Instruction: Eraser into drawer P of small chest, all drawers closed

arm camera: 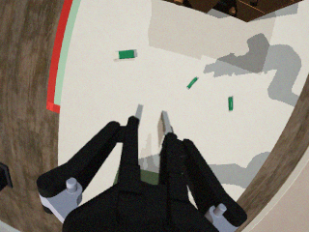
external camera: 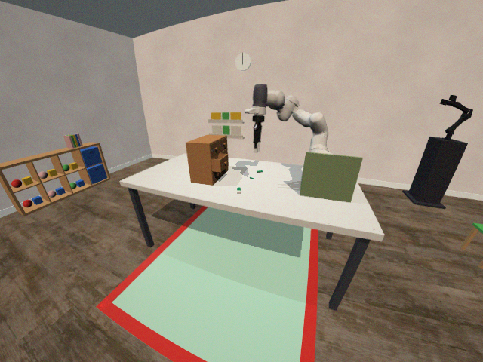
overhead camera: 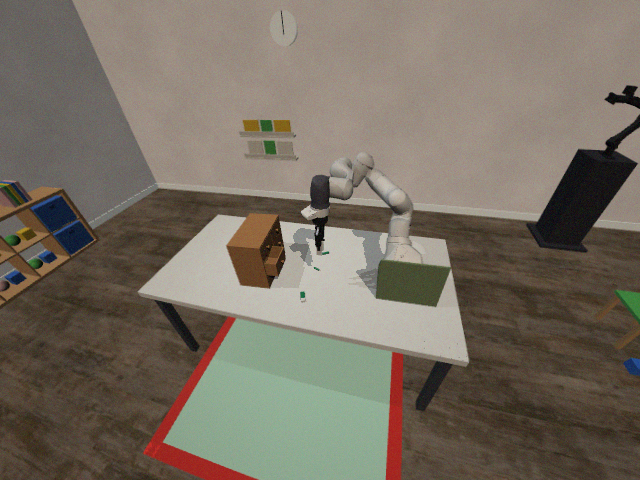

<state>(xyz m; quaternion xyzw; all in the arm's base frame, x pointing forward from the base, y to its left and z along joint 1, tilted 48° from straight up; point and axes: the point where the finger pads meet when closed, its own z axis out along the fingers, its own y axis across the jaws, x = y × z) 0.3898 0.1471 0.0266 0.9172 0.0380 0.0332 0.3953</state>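
The green eraser is 28 cm below my hand, 13 cm to the left of it and 8 cm ahead of it. Round my hand: small green stick 28 cm below, 11 cm to the right, 7 cm ahead.
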